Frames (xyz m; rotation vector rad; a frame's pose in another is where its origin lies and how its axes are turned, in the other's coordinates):
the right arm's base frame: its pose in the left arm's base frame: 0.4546 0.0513 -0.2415 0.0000 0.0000 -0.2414
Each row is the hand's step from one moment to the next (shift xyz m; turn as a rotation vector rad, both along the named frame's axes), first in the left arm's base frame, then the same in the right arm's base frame.
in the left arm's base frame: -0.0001 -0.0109 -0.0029 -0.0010 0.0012 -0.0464
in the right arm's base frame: 0.0025 -0.0106 -0.0029 -0.0013 0.0009 -0.0464
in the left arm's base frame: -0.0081 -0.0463 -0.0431 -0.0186 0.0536 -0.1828
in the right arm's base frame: 0.0032 -0.0469 -0.0431 -0.0309 0.0476 -0.1828
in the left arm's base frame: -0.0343 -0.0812 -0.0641 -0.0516 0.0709 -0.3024
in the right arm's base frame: -0.0139 -0.0870 -0.0641 -0.0671 0.0565 -0.3024
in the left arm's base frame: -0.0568 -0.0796 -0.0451 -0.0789 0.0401 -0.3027
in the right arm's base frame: -0.0361 -0.0909 -0.0451 -0.0862 0.0201 -0.3027
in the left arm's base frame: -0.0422 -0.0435 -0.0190 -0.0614 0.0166 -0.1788
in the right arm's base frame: -0.0306 -0.0523 -0.0190 -0.0636 0.0014 -0.1788
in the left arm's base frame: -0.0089 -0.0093 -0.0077 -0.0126 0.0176 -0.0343
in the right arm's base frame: -0.0064 -0.0112 -0.0077 -0.0164 0.0141 -0.0343
